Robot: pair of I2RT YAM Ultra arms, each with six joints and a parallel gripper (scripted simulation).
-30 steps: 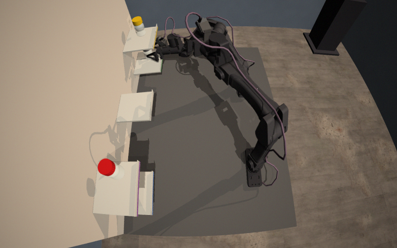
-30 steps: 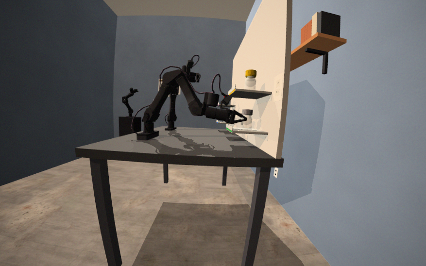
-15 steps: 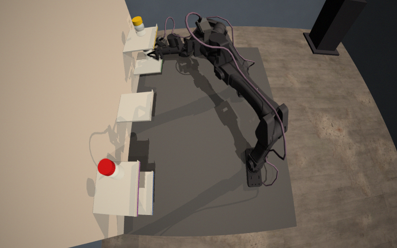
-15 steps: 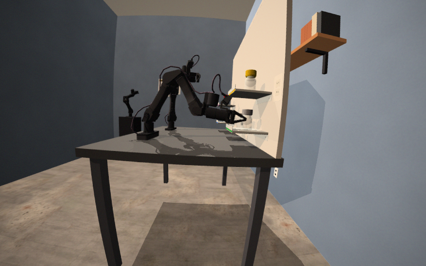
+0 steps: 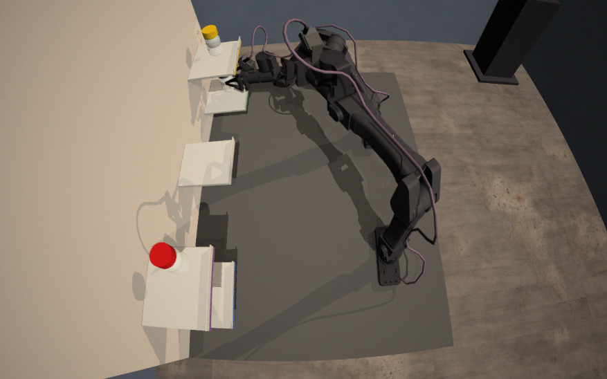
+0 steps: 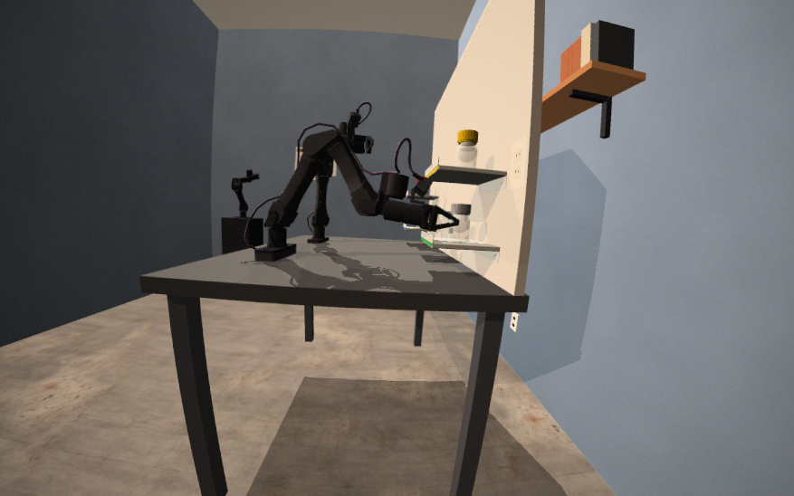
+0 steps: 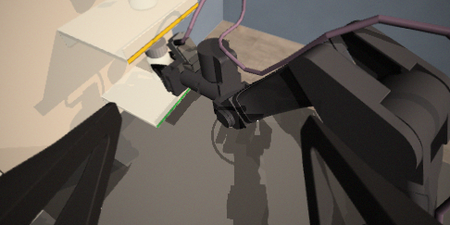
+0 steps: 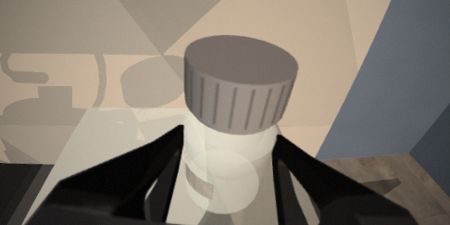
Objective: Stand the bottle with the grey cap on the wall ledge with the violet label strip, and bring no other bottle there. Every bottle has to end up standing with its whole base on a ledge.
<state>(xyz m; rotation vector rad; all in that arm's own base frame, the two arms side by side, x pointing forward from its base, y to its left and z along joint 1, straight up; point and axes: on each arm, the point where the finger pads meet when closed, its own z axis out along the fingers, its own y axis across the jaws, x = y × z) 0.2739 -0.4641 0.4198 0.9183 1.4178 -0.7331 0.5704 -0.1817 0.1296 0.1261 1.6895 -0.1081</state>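
The yellow-capped bottle lies 20 mm ahead of my right hand, 10 mm to the right of it and 180 mm above it. Also, from my right hand: grey-cap bottle 10 mm ahead, 10 mm below; green-capped bottle 10 mm ahead, 780 mm to the left, 10 mm below; beige wall 110 mm ahead, 440 mm to the left, 290 mm above.
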